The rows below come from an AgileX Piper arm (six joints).
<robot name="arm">
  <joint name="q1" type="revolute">
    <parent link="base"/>
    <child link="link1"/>
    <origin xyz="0 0 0.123" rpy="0 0 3.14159"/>
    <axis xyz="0 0 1"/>
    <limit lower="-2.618" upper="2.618"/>
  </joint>
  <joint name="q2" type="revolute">
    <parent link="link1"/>
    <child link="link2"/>
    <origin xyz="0 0 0" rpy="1.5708 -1.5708 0"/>
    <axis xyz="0 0 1"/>
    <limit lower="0" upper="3.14"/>
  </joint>
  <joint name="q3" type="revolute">
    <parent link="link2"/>
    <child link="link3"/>
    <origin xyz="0.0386 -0.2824 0" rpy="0 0 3.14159"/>
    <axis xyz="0 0 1"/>
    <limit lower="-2.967" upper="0"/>
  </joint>
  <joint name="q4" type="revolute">
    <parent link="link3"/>
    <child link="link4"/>
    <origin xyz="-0.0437 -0.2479 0" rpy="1.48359 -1.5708 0"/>
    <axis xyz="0 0 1"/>
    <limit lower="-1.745" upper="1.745"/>
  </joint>
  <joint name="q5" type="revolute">
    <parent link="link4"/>
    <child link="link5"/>
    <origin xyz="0 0 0" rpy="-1.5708 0 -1.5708"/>
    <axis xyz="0 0 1"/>
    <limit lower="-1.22" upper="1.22"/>
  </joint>
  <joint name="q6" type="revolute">
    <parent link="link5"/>
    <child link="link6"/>
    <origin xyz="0 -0.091 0" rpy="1.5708 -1.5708 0"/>
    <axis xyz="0 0 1"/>
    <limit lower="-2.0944" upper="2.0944"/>
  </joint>
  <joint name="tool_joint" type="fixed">
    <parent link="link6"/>
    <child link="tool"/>
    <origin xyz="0 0 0" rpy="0 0 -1.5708"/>
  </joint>
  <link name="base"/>
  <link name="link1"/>
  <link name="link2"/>
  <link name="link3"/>
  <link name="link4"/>
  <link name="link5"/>
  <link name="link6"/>
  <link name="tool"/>
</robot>
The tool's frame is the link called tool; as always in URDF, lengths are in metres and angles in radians.
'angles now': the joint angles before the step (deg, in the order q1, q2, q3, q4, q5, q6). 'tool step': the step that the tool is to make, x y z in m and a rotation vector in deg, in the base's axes. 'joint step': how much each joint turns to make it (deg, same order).
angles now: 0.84 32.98 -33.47 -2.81 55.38 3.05
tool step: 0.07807 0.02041 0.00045 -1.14 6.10 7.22
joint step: 6.63 21.44 -7.78 -0.57 -7.52 -0.22
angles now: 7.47 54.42 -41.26 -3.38 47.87 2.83
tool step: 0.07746 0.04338 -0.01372 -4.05 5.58 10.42
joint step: 7.87 20.70 -11.60 -1.78 -2.96 -2.28
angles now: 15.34 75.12 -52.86 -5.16 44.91 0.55
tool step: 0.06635 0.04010 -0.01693 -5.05 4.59 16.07
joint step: 3.02 17.18 -14.62 3.51 2.64 -15.85
